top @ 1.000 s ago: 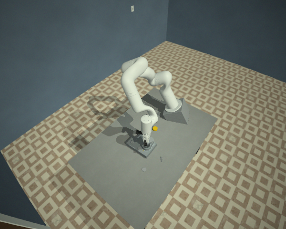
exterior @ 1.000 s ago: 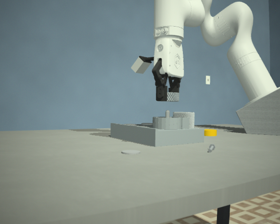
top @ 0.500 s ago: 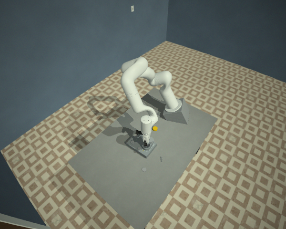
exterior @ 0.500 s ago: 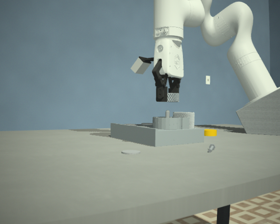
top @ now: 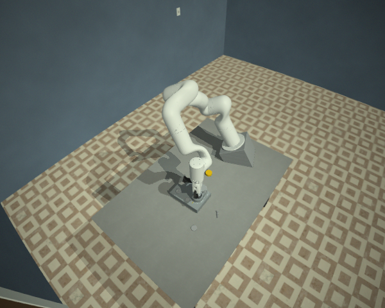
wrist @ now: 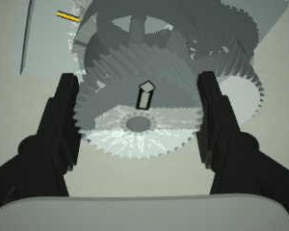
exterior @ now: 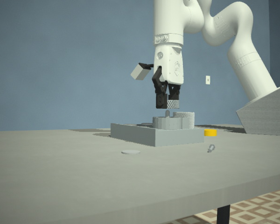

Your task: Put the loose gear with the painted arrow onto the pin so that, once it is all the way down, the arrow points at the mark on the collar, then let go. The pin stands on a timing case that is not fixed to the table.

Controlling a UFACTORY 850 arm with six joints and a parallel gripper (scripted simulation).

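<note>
My gripper is now right at the gear. The rest, counted from my hand: flat grey disc: 200 mm ahead, 110 mm below, 80 mm to the left; then small bolt: 170 mm to the left, 100 mm below, 30 mm ahead; then yellow puck: 240 mm behind, 100 mm below, 30 mm to the right.
</note>
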